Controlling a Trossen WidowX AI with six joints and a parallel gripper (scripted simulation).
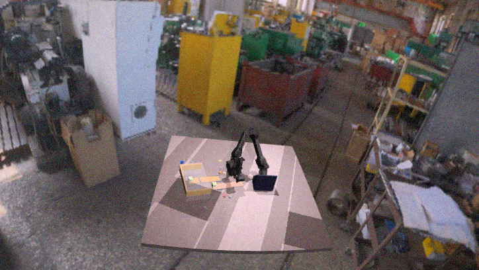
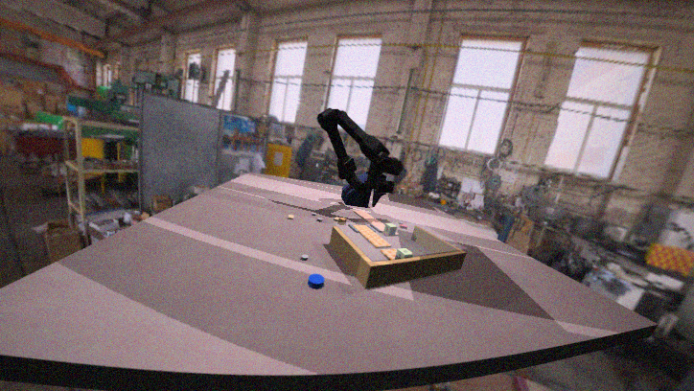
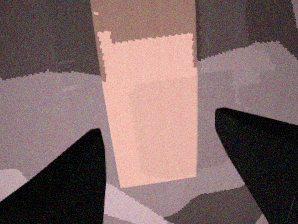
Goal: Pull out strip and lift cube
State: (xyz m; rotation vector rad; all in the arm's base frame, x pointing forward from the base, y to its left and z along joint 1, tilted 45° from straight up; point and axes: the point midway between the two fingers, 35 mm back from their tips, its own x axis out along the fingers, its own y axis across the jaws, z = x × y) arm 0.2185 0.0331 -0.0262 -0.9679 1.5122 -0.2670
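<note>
My gripper tip is 60 mm short of the pale strip, 20 mm to the right of it and 40 mm above it. From my gripper tip the other things lie so: blue disc (480 mm ahead, 180 mm to the right, 40 mm below).
</note>
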